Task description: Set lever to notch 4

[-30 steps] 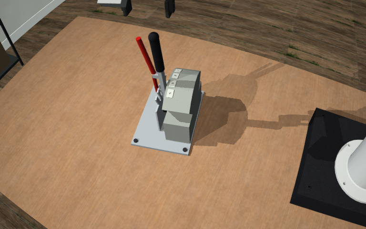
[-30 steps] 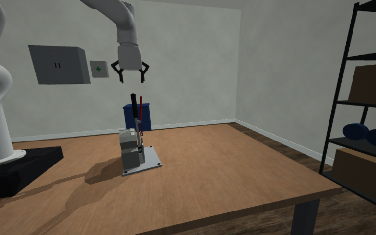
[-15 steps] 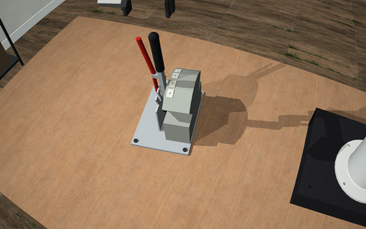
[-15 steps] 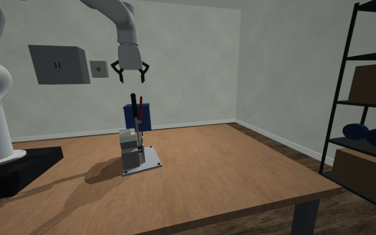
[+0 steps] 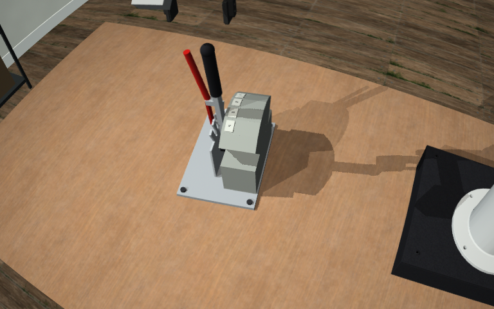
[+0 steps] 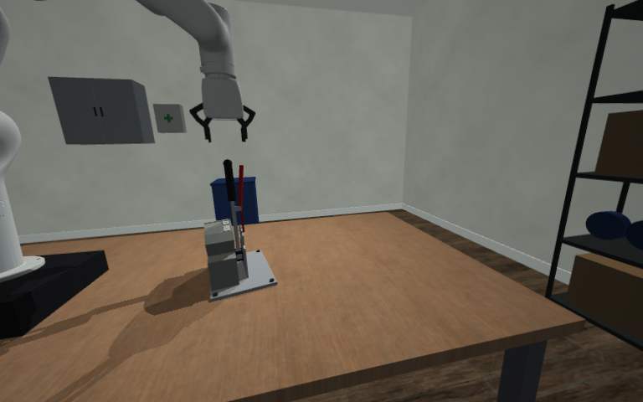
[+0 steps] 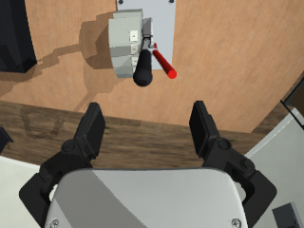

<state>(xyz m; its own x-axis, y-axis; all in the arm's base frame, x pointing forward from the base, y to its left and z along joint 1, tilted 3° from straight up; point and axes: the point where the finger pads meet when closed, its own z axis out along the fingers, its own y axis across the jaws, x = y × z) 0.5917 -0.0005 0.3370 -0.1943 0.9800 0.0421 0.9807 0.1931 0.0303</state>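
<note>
Right now my hand is 200 mm above the red bar, 20 mm short of it and 10 mm to the left of it.
</note>
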